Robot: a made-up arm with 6 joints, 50 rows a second.
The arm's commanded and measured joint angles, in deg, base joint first. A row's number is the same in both.
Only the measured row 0 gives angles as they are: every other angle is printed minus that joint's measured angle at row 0.
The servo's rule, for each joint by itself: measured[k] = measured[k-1] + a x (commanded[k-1-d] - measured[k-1]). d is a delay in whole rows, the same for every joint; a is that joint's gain. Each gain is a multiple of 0.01, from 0.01 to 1. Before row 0 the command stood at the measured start. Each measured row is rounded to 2 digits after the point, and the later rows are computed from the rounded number. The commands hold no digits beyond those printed.
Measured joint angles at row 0: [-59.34, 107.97, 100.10, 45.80, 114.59, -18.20]
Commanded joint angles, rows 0 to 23: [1.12, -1.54, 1.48, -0.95, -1.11, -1.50]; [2.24, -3.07, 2.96, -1.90, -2.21, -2.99]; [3.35, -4.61, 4.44, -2.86, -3.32, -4.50]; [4.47, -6.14, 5.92, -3.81, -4.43, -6.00]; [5.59, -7.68, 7.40, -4.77, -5.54, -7.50]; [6.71, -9.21, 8.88, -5.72, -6.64, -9.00]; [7.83, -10.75, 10.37, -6.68, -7.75, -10.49]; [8.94, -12.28, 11.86, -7.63, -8.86, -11.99]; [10.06, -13.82, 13.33, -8.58, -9.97, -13.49]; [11.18, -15.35, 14.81, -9.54, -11.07, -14.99]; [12.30, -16.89, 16.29, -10.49, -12.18, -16.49]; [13.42, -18.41, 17.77, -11.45, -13.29, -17.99]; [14.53, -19.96, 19.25, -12.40, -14.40, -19.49]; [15.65, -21.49, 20.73, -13.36, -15.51, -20.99]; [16.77, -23.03, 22.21, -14.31, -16.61, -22.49]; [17.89, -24.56, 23.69, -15.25, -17.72, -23.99]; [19.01, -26.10, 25.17, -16.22, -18.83, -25.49]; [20.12, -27.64, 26.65, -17.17, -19.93, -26.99]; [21.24, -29.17, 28.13, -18.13, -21.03, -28.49]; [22.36, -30.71, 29.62, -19.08, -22.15, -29.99]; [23.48, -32.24, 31.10, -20.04, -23.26, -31.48]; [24.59, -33.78, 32.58, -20.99, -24.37, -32.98]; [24.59, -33.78, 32.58, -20.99, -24.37, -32.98]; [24.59, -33.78, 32.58, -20.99, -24.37, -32.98]
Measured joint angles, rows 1 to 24: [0.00, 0.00, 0.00, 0.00, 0.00, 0.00]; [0.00, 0.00, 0.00, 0.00, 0.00, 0.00]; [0.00, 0.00, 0.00, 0.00, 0.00, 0.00]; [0.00, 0.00, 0.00, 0.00, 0.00, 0.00]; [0.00, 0.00, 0.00, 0.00, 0.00, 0.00]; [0.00, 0.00, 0.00, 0.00, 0.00, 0.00]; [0.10, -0.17, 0.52, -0.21, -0.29, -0.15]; [0.29, -0.49, 1.37, -0.58, -0.79, -0.43]; [0.57, -0.94, 2.44, -1.08, -1.45, -0.84]; [0.92, -1.51, 3.66, -1.68, -2.22, -1.36]; [1.34, -2.19, 4.97, -2.36, -3.08, -1.97]; [1.82, -2.96, 6.34, -3.10, -4.01, -2.67]; [2.36, -3.82, 7.75, -3.89, -4.98, -3.45]; [2.95, -4.75, 9.19, -4.71, -5.99, -4.30]; [3.59, -5.75, 10.64, -5.56, -7.02, -5.22]; [4.27, -6.81, 12.10, -6.44, -8.07, -6.20]; [4.99, -7.92, 13.57, -7.33, -9.14, -7.23]; [5.75, -9.07, 15.04, -8.24, -10.22, -8.31]; [6.54, -10.27, 16.51, -9.16, -11.31, -9.43]; [7.36, -11.50, 17.99, -10.08, -12.40, -10.59]; [8.21, -12.77, 19.47, -11.01, -13.49, -11.78]; [9.08, -14.07, 20.95, -11.94, -14.59, -13.00]; [9.97, -15.39, 22.43, -12.88, -15.69, -14.25]; [10.88, -16.74, 23.91, -13.82, -16.79, -15.52]
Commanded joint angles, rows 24 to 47: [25.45, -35.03, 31.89, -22.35, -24.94, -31.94]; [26.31, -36.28, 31.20, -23.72, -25.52, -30.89]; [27.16, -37.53, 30.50, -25.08, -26.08, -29.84]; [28.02, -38.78, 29.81, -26.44, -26.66, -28.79]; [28.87, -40.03, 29.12, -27.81, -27.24, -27.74]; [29.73, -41.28, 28.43, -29.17, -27.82, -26.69]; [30.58, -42.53, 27.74, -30.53, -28.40, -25.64]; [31.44, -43.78, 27.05, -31.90, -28.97, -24.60]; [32.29, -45.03, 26.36, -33.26, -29.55, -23.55]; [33.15, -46.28, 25.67, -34.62, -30.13, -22.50]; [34.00, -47.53, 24.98, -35.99, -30.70, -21.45]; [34.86, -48.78, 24.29, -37.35, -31.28, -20.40]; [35.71, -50.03, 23.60, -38.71, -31.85, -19.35]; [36.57, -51.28, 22.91, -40.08, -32.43, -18.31]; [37.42, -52.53, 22.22, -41.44, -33.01, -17.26]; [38.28, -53.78, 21.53, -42.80, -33.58, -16.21]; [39.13, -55.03, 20.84, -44.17, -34.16, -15.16]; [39.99, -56.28, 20.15, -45.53, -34.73, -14.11]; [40.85, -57.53, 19.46, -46.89, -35.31, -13.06]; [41.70, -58.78, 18.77, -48.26, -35.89, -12.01]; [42.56, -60.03, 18.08, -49.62, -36.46, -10.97]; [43.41, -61.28, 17.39, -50.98, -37.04, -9.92]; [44.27, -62.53, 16.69, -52.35, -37.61, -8.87]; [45.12, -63.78, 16.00, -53.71, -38.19, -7.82]
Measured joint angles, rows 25 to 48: [11.81, -18.11, 25.39, -14.77, -17.89, -16.82]; [12.76, -19.50, 26.87, -15.72, -19.00, -18.14]; [13.72, -20.90, 28.35, -16.67, -20.11, -19.47]; [14.70, -22.32, 29.83, -17.62, -21.22, -20.82]; [15.59, -23.58, 30.79, -18.36, -22.04, -22.04]; [16.40, -24.70, 31.42, -18.94, -22.65, -23.13]; [17.21, -25.84, 31.58, -19.69, -23.25, -24.01]; [18.03, -26.99, 31.45, -20.58, -23.84, -24.70]; [18.85, -28.15, 31.12, -21.57, -24.42, -25.21]; [19.68, -29.32, 30.66, -22.64, -25.00, -25.57]; [20.51, -30.50, 30.12, -23.78, -25.58, -25.79]; [21.34, -31.69, 29.53, -24.97, -26.16, -25.88]; [22.17, -32.88, 28.90, -26.19, -26.74, -25.86]; [23.00, -34.08, 28.25, -27.45, -27.32, -25.73]; [23.84, -35.28, 27.59, -28.73, -27.90, -25.51]; [24.68, -36.49, 26.92, -30.03, -28.48, -25.21]; [25.52, -37.70, 26.24, -31.34, -29.06, -24.83]; [26.36, -38.92, 25.56, -32.66, -29.64, -24.39]; [27.20, -40.14, 24.87, -33.99, -30.21, -23.89]; [28.04, -41.37, 24.18, -35.33, -30.79, -23.33]; [28.88, -42.60, 23.49, -36.67, -31.37, -22.72]; [29.73, -43.83, 22.80, -38.02, -31.94, -22.07]; [30.58, -45.06, 22.11, -39.37, -32.52, -21.38]; [31.43, -46.29, 21.42, -40.73, -33.09, -20.65]
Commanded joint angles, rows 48 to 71: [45.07, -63.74, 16.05, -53.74, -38.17, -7.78]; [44.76, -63.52, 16.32, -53.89, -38.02, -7.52]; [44.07, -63.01, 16.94, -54.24, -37.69, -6.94]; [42.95, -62.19, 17.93, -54.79, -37.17, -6.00]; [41.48, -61.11, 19.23, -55.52, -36.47, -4.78]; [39.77, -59.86, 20.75, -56.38, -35.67, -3.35]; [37.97, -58.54, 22.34, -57.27, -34.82, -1.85]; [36.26, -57.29, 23.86, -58.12, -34.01, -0.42]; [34.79, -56.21, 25.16, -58.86, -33.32, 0.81]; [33.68, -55.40, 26.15, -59.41, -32.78, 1.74]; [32.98, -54.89, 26.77, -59.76, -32.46, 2.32]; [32.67, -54.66, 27.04, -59.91, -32.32, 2.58]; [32.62, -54.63, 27.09, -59.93, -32.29, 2.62]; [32.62, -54.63, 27.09, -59.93, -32.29, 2.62]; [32.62, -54.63, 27.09, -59.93, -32.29, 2.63]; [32.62, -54.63, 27.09, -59.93, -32.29, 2.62]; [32.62, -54.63, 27.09, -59.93, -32.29, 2.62]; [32.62, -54.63, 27.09, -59.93, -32.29, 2.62]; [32.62, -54.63, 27.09, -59.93, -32.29, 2.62]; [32.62, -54.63, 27.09, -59.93, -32.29, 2.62]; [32.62, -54.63, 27.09, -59.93, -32.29, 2.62]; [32.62, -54.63, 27.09, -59.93, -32.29, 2.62]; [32.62, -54.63, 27.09, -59.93, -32.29, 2.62]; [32.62, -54.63, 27.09, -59.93, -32.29, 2.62]
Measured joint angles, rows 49 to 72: [32.28, -47.53, 20.73, -42.09, -33.67, -19.89]; [33.13, -48.77, 20.04, -43.45, -34.25, -19.10]; [33.98, -50.01, 19.35, -44.81, -34.82, -18.29]; [34.83, -51.25, 18.66, -46.17, -35.40, -17.45]; [35.68, -52.49, 17.97, -47.53, -35.97, -16.59]; [36.53, -53.73, 17.28, -48.89, -36.55, -15.71]; [37.30, -54.83, 16.85, -49.96, -36.97, -14.92]; [37.97, -55.79, 16.66, -50.82, -37.24, -14.18]; [38.52, -56.58, 16.76, -51.57, -37.36, -13.46]; [38.92, -57.20, 17.17, -52.28, -37.31, -12.71]; [39.15, -57.63, 17.89, -52.99, -37.09, -11.92]; [39.21, -57.88, 18.89, -53.74, -36.72, -11.06]; [39.10, -57.95, 20.10, -54.52, -36.23, -10.14]; [38.84, -57.88, 21.42, -55.31, -35.65, -9.17]; [38.48, -57.70, 22.73, -56.09, -35.04, -8.17]; [38.05, -57.45, 23.93, -56.82, -34.45, -7.18]; [37.59, -57.17, 24.92, -57.47, -33.93, -6.23]; [37.15, -56.89, 25.66, -58.01, -33.51, -5.35]; [36.74, -56.64, 26.16, -58.43, -33.19, -4.55]; [36.37, -56.42, 26.49, -58.76, -32.96, -3.83]; [36.03, -56.22, 26.70, -59.02, -32.79, -3.18]; [35.72, -56.05, 26.84, -59.22, -32.66, -2.60]; [35.44, -55.89, 26.93, -59.38, -32.56, -2.08]; [35.19, -55.75, 26.99, -59.50, -32.49, -1.61]
